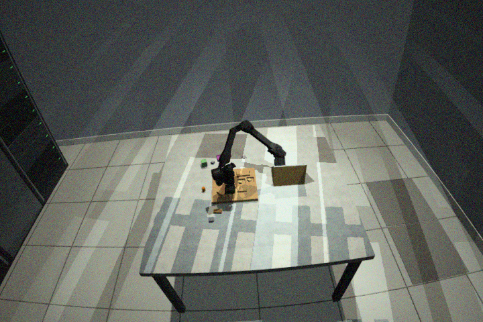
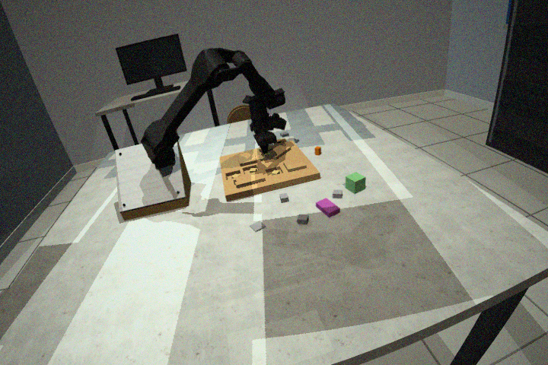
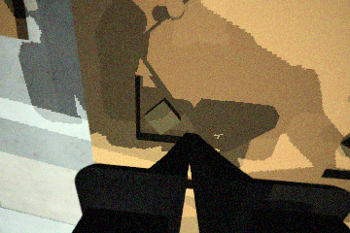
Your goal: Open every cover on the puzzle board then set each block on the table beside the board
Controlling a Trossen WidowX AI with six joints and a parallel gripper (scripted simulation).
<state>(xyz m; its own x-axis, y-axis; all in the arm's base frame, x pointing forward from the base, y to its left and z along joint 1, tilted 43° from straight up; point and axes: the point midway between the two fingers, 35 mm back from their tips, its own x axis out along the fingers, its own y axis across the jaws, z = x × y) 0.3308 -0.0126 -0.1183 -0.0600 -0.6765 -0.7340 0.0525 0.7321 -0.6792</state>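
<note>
Right now the tan puzzle board is 8 cm to the right of my gripper tip, 2 cm behind it and 1 cm below it. From my gripper tip the other things lie so: brown block (14 cm to the left, 9 cm ahead, 2 cm below); orange cylinder (18 cm ahead, 6 cm to the right, 1 cm below); grey block (20 cm to the left, 13 cm ahead, 2 cm below).
</note>
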